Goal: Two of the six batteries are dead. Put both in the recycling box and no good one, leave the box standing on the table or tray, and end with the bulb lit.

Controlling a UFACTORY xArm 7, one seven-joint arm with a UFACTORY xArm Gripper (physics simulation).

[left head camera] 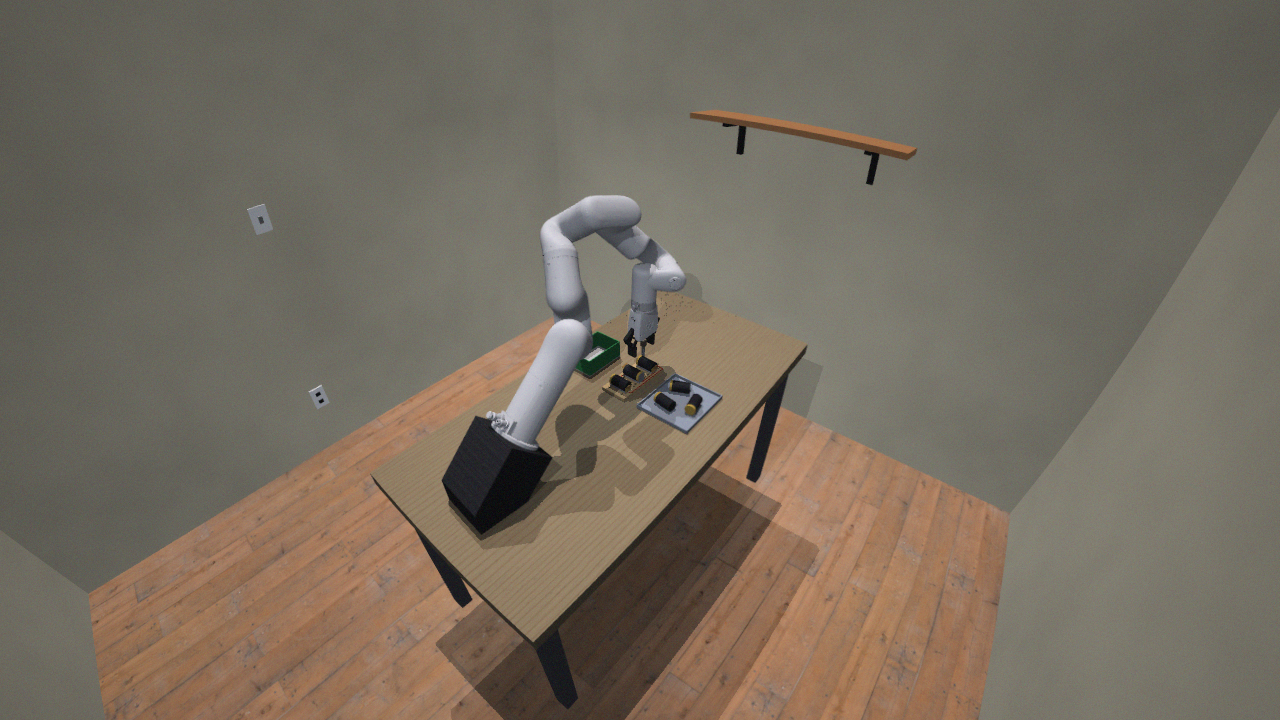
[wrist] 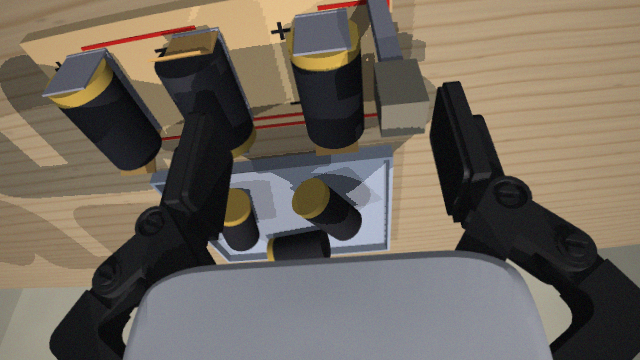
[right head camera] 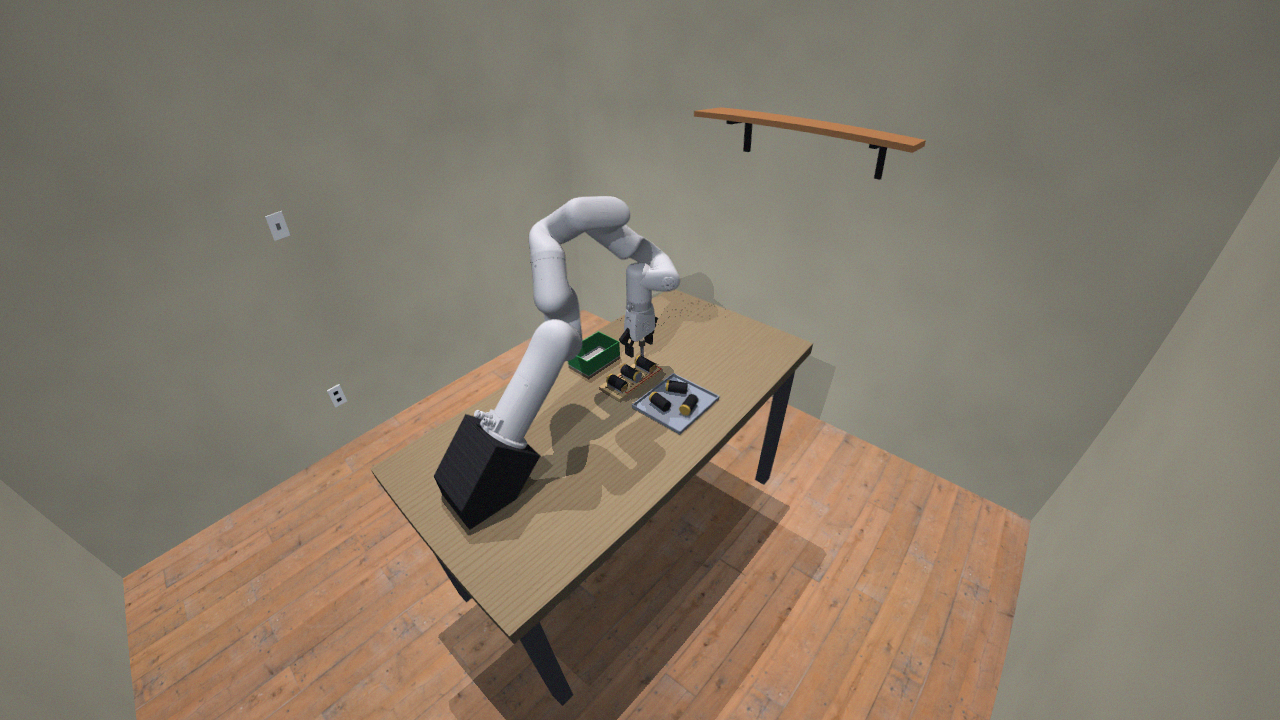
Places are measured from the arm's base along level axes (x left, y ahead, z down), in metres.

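Pixels of known places: gripper, between the fingertips: point(left head camera: 641, 349) point(wrist: 323, 121) point(right head camera: 639, 349); arm's base, origin of its link: point(left head camera: 514, 436) point(right head camera: 503, 435).
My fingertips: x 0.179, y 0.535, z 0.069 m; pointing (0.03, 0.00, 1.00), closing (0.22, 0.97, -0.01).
Note:
For each thing: its middle in the pictures, then the offset to it from my fingertips. "spot": a spot on its surface instead.
- wooden battery holder, middle of its body: point(wrist: 206, 124) point(left head camera: 633, 368) point(right head camera: 631, 368) dx -0.036, dy -0.057, dz +0.030 m
- blue-grey tray, a spot on its surface: point(wrist: 374, 230) point(right head camera: 706, 395) point(left head camera: 708, 395) spot: dx -0.240, dy +0.079, dz +0.073 m
- green recycling box, middle of its body: point(left head camera: 594, 353) point(right head camera: 593, 353) dx +0.128, dy -0.098, dz +0.046 m
- grey bar with a square block, a spot on its surface: point(wrist: 401, 97) spot: dx +0.026, dy +0.022, dz -0.013 m
The wooden battery holder point(left head camera: 609, 390) point(wrist: 255, 65) bears three black batteries with yellow ends: left point(wrist: 112, 125), middle point(wrist: 215, 90) and right point(wrist: 330, 105). The middle one's yellow end faces the tray; the others' face away. Three more batteries point(wrist: 340, 220) point(wrist: 242, 235) point(wrist: 300, 246) lie on the blue-grey tray point(left head camera: 707, 396) point(right head camera: 705, 397) point(wrist: 374, 230). The green recycling box point(left head camera: 597, 365) point(right head camera: 595, 364) stands upright on the table. My gripper point(left head camera: 640, 344) point(right head camera: 639, 343) point(wrist: 323, 121) is open and empty above the holder's far end; its left finger partly hides the middle battery. I cannot make out the bulb.
A grey bar with a square block point(wrist: 401, 97) stands at the holder's right end in the wrist view, left of my right finger. The black arm base point(left head camera: 492, 474) point(right head camera: 483, 470) stands at the table's near end. A wall shelf point(left head camera: 805, 132) point(right head camera: 810, 128) is high behind.

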